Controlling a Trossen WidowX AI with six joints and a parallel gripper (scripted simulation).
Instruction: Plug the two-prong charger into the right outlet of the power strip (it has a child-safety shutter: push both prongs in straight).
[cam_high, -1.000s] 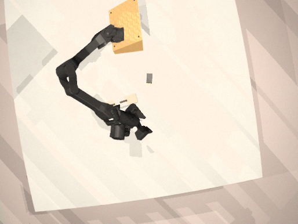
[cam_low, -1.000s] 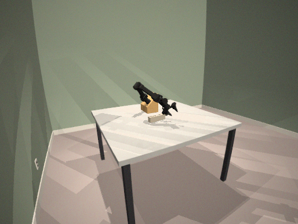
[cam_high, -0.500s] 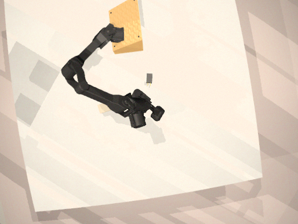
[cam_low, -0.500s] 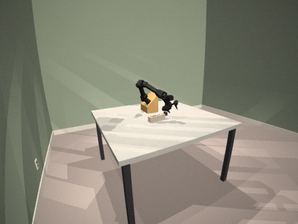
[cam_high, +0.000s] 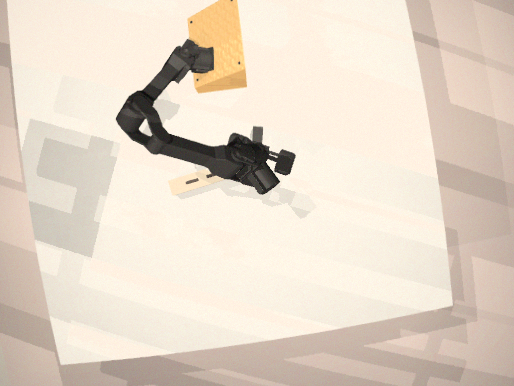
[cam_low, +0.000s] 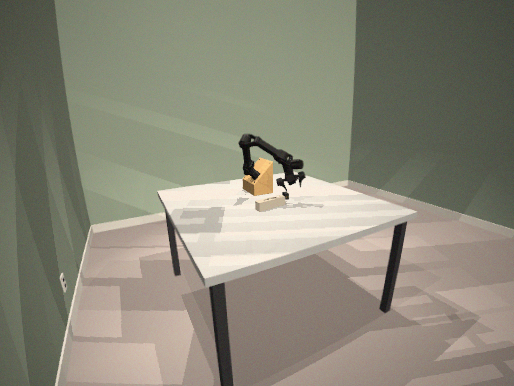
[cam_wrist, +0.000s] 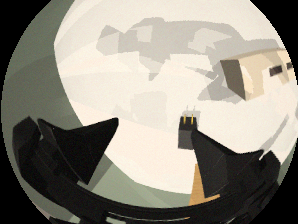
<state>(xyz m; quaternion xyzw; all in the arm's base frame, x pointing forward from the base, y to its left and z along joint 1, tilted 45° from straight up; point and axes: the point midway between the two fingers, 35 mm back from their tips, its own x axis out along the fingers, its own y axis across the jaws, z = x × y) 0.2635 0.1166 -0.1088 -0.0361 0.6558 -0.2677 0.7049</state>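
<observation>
Now: gripper tip 40 mm past the dark charger, 30 mm to the left of it and 50 mm above it.
</observation>
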